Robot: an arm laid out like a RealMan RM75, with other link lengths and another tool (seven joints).
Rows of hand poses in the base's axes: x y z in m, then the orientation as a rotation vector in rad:
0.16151, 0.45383, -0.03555, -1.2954, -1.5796, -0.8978
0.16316, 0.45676, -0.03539, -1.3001, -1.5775, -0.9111
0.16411, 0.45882, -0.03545, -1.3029, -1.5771, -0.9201
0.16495, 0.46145, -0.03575, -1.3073, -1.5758, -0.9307
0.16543, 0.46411, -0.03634, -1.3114, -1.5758, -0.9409
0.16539, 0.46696, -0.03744, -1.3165, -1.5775, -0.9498
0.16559, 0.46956, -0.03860, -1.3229, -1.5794, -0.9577
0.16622, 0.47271, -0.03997, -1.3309, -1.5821, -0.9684
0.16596, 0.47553, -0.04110, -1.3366, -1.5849, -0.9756
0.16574, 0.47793, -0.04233, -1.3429, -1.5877, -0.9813
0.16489, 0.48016, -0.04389, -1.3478, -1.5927, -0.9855
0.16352, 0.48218, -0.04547, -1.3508, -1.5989, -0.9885
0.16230, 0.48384, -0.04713, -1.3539, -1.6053, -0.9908
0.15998, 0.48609, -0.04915, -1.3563, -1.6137, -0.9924
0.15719, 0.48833, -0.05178, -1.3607, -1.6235, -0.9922
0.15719, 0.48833, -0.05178, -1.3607, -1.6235, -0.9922
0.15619, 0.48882, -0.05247, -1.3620, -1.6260, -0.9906
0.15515, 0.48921, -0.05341, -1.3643, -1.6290, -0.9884
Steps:
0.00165, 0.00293, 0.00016, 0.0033, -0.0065, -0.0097
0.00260, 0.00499, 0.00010, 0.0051, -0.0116, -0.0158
0.00344, 0.00762, -0.00020, 0.0070, -0.0171, -0.0239
0.00392, 0.01028, -0.00079, 0.0083, -0.0232, -0.0312
0.00388, 0.01313, -0.00189, 0.0075, -0.0296, -0.0383
0.00408, 0.01573, -0.00305, 0.0055, -0.0356, -0.0457
0.00471, 0.01888, -0.00442, 0.0031, -0.0437, -0.0552
0.00445, 0.02170, -0.00555, 0.0008, -0.0499, -0.0615
0.00423, 0.02410, -0.00678, -0.0024, -0.0551, -0.0676
0.00338, 0.02633, -0.00834, -0.0066, -0.0609, -0.0715
0.00201, 0.02835, -0.00992, -0.0107, -0.0668, -0.0734
0.00079, 0.03001, -0.01158, -0.0153, -0.0724, -0.0749
-0.00153, 0.03226, -0.01360, -0.0207, -0.0789, -0.0752
-0.00432, 0.03450, -0.01623, -0.0287, -0.0853, -0.0757
-0.00432, 0.03450, -0.01623, -0.0287, -0.0853, -0.0757
-0.00532, 0.03499, -0.01692, -0.0314, -0.0859, -0.0752
-0.00636, 0.03538, -0.01786, -0.0351, -0.0866, -0.0750

